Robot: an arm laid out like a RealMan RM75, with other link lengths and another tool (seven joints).
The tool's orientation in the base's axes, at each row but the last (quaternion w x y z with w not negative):
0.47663, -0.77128, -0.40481, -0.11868
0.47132, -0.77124, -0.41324, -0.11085
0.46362, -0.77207, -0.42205, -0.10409
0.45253, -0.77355, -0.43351, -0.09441
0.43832, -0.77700, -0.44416, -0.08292
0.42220, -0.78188, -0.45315, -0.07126
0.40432, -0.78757, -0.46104, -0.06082
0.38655, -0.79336, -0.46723, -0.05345
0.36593, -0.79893, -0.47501, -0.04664
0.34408, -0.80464, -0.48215, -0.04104
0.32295, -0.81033, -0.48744, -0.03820
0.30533, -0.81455, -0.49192, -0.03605
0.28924, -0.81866, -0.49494, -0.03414
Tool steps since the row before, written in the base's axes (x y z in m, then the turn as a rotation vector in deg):
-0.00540, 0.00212, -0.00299, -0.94, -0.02, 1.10
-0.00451, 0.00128, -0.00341, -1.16, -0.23, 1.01
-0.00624, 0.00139, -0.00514, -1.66, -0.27, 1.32
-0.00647, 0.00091, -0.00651, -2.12, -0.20, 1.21
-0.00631, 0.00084, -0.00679, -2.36, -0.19, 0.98
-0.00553, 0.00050, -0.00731, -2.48, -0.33, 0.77
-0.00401, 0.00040, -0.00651, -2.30, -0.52, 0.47
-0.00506, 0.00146, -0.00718, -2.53, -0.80, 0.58
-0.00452, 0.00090, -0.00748, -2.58, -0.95, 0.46
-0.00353, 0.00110, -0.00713, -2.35, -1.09, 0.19
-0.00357, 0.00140, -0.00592, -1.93, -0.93, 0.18
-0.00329, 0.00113, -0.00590, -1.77, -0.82, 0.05
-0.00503, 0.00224, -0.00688, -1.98, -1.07, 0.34
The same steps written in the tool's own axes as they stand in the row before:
-0.00410, -0.00253, 0.00440, 0.01, -1.39, -0.40
-0.00409, -0.00145, 0.00384, -0.29, -1.45, -0.47
-0.00595, -0.00174, 0.00538, -0.45, -2.01, -0.56
-0.00690, -0.00106, 0.00603, -0.75, -2.31, -0.33
-0.00673, -0.00087, 0.00637, -1.01, -2.35, -0.12
-0.00649, -0.00001, 0.00649, -1.27, -2.29, -0.05
-0.00506, 0.00057, 0.00572, -1.44, -1.93, -0.04
-0.00500, -0.00030, 0.00736, -1.71, -2.10, -0.23
-0.00497, 0.00020, 0.00724, -1.90, -2.03, -0.23
-0.00389, 0.00050, 0.00701, -1.99, -1.66, -0.17
-0.00302, -0.00047, 0.00636, -1.65, -1.37, -0.18
-0.00293, -0.00036, 0.00618, -1.53, -1.21, -0.05
-0.00314, -0.00192, 0.00801, -1.73, -1.43, -0.37

